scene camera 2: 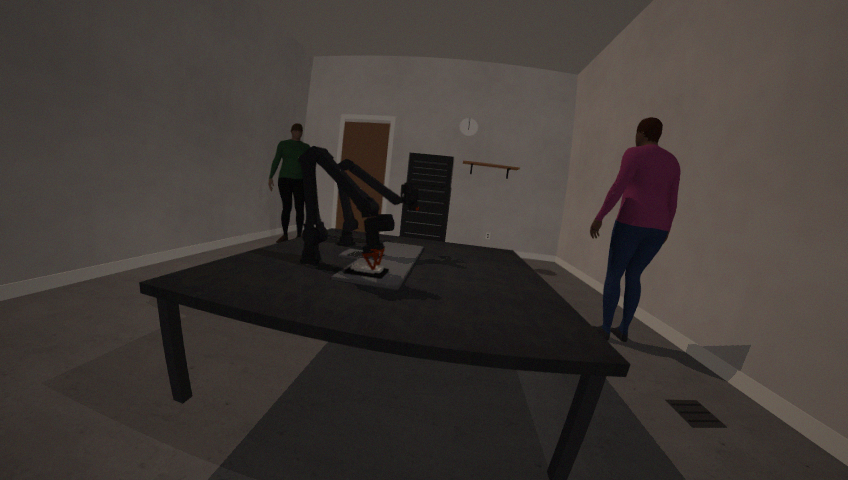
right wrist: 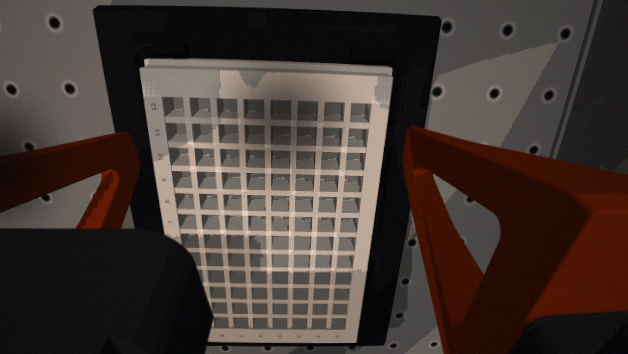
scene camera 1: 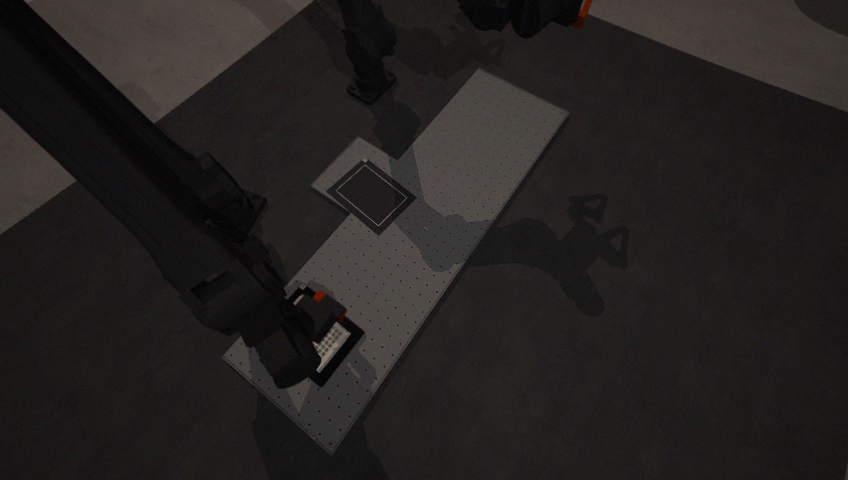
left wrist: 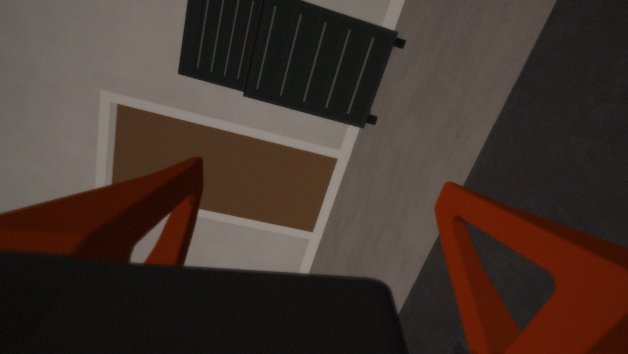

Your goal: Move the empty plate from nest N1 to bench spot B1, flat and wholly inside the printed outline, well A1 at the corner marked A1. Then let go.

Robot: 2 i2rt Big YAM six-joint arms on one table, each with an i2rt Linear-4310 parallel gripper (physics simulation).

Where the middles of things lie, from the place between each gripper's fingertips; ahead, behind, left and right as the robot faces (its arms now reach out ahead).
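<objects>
White well plate [scene camera 1: 336, 337]: right hand 4 cm past it, 1 cm above it. From my right hand: black mat [scene camera 1: 333, 364], 4 cm behind, 2 cm below; dark mat with printed outline [scene camera 1: 375, 198], 31 cm to the left, 14 cm behind, 3 cm below.
From my left hand: dark mat with printed outline, 19 cm behind, 47 cm to the right, 31 cm below; black mat, 9 cm behind, 78 cm to the right, 31 cm below; white well plate, 9 cm behind, 78 cm to the right, 30 cm below.
</objects>
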